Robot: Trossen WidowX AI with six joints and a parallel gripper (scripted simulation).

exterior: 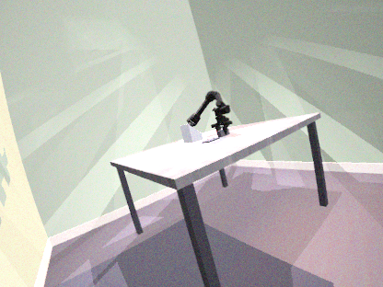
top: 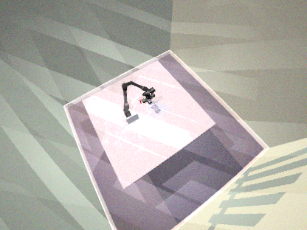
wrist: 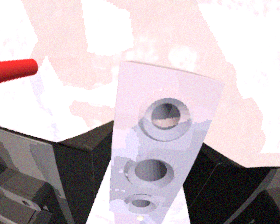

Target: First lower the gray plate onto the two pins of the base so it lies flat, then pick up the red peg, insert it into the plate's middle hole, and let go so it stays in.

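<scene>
Right now the base is 14 cm to the right of my gripper tip and 4 cm ahead of it. Round my gripper tip: gray plate (3 cm above); red peg (11 cm behind, 3 cm above, 2 cm to the left).
</scene>
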